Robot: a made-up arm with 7 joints.
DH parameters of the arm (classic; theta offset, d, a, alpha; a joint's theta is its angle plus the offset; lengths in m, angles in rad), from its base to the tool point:
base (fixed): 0 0.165 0 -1.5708
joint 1: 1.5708 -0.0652 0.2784 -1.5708
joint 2: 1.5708 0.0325 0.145 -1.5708
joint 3: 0 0.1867 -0.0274 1.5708
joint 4: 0 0.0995 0.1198 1.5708
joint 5: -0.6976 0 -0.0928 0
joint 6: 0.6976 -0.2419 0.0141 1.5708
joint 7: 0 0.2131 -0.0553 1.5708
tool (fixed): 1.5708 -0.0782 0 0
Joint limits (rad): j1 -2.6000..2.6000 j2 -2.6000..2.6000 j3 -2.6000..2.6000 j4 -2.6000..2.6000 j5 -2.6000..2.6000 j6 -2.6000..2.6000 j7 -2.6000..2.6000
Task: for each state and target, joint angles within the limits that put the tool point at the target. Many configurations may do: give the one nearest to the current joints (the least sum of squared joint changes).
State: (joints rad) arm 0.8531 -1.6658 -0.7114 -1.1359 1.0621 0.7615 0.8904
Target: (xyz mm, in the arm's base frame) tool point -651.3 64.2 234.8
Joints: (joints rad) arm 1.2771 -2.0323 -0.6450 -1.2030 1.1344 0.7826 0.9929
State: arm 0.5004 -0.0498 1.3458 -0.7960 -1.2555 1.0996 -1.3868
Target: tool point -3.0 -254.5 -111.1
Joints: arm 0.7850 -0.1540 1.2901 -0.9928 -1.2284 1.1119 -1.3196
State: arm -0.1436 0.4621 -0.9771 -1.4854 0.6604 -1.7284 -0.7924
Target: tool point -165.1 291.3 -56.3
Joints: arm -0.2153 1.2401 -1.1227 -1.3761 0.1209 -2.1367 -0.6259
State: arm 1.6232 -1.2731 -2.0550 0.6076 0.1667 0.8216 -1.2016
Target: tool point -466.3 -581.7 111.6
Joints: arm 1.6464 -1.6642 -2.3898 1.0649 -0.0379 0.8756 -1.8241
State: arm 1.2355 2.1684 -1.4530 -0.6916 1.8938 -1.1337 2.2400
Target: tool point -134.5 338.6 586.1
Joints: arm 1.6509 2.1215 -1.4617 -0.6579 2.0518 -1.0830 2.2904
